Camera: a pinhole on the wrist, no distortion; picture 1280 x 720 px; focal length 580.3 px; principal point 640.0 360.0 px. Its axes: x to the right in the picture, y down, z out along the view. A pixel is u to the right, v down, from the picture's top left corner.
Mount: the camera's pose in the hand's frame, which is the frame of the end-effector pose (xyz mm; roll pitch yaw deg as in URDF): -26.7 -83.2 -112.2 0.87 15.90 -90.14
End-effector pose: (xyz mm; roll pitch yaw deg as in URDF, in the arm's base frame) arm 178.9 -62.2 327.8 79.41 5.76 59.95
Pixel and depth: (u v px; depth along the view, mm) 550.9 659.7 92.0
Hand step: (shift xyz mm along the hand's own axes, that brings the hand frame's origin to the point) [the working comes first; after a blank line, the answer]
In the camera's frame: -14.1 47.5 92.0

19.4 -95.1 -19.2
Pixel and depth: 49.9 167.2 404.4
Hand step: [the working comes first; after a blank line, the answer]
In the camera's frame: -411.2 -134.4 404.4

-166.5 202.4 387.4
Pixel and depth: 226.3 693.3 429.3
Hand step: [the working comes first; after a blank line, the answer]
In the camera's frame: -306.1 246.6 429.3

213.8 91.9 388.1
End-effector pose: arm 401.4 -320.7 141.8 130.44 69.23 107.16
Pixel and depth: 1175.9 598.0 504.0
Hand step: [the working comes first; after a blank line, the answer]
In the camera's frame: 465.4 206.7 504.0

170.9 -670.2 248.0
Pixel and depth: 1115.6 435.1 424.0
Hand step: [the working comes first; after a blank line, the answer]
In the camera's frame: 347.5 54.9 424.0

20.6 -533.9 201.1
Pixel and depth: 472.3 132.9 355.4
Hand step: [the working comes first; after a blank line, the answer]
In the camera's frame: -102.7 -139.1 355.4

-171.2 -80.8 255.7
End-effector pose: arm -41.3 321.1 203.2 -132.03 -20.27 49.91
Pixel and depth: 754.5 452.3 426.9
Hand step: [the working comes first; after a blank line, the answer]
In the camera's frame: 84.2 67.9 426.9

34.2 -281.6 276.2
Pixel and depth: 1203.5 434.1 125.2
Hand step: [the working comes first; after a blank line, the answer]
In the camera's frame: 121.6 16.0 125.2

-13.0 -234.5 -24.9
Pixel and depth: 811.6 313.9 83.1
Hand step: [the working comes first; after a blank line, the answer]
In the camera's frame: 24.6 -6.6 83.1

-34.7 -129.5 -39.1
